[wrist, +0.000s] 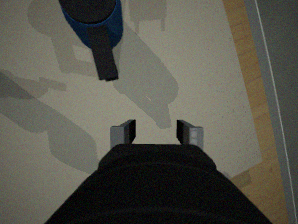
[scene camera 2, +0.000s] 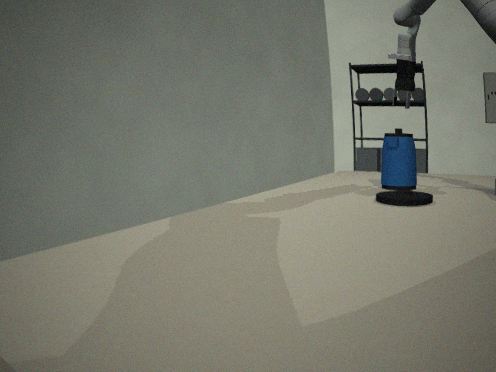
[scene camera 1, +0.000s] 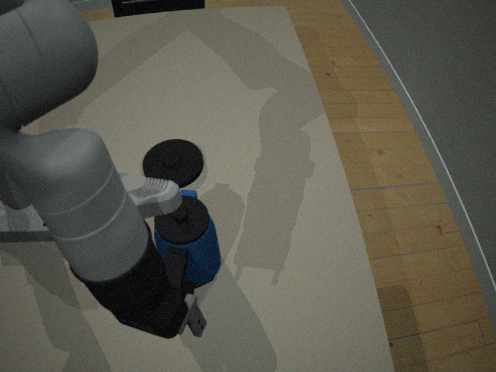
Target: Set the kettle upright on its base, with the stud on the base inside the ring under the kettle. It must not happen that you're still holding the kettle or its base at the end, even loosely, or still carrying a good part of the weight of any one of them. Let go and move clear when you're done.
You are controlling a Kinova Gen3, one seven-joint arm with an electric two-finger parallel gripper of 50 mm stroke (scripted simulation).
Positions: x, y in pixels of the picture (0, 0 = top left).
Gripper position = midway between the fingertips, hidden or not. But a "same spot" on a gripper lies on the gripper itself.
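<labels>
Black round base: out of frame in the wrist view; shows in scene camera 2 and in scene camera 1. Same spot on the base: (scene camera 2: 407, 198) and (scene camera 1: 168, 143). My gripper: visible in the wrist view, in scene camera 1 and in scene camera 2 (400, 107). Same spot on the gripper: (wrist: 186, 133) and (scene camera 1: 194, 307).
</labels>
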